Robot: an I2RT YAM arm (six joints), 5 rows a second.
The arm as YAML. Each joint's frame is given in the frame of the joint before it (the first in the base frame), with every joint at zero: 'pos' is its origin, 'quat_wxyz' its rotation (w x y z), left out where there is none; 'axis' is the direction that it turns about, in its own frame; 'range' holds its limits. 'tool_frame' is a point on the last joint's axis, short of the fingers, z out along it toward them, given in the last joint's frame.
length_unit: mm
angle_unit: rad
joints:
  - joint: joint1
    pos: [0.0, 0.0, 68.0]
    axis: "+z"
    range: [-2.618, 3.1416]
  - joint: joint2
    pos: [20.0, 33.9, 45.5]
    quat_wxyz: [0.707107, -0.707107, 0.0, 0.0]
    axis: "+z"
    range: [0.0, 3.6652]
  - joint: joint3
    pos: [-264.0, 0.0, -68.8]
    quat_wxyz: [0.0, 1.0, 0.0, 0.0]
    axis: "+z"
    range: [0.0, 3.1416]
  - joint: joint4
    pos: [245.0, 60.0, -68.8]
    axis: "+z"
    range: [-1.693, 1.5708]
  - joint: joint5
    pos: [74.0, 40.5, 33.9]
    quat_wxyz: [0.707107, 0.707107, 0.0, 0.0]
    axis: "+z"
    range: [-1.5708, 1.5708]
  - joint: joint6
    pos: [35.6, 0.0, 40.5]
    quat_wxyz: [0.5, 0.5, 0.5, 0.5]
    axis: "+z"
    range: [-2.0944, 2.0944]
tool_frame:
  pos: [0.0, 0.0, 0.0]
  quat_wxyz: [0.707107, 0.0, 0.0, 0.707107]
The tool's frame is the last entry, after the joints.
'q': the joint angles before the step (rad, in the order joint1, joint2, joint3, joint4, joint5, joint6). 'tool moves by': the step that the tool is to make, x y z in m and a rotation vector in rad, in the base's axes. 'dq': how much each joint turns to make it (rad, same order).
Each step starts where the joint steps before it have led.
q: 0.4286 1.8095 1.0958 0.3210 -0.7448 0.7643
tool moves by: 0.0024 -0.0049 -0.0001 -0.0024 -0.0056 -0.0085
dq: -0.0139 -0.0001 0.0000 -0.0017 -0.0032 -0.0084
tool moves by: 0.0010 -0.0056 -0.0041 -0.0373 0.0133 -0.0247
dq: -0.0124 -0.0014 -0.0001 -0.0478 0.0230 -0.0290
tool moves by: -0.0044 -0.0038 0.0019 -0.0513 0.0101 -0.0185
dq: -0.0022 -0.0256 0.0000 -0.0817 0.0341 -0.0411
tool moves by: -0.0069 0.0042 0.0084 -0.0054 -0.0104 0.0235
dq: 0.0168 -0.0286 0.0022 -0.0327 -0.0015 -0.0145
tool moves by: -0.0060 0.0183 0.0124 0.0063 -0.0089 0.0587
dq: 0.0484 -0.0053 0.0433 -0.0406 -0.0100 -0.0042
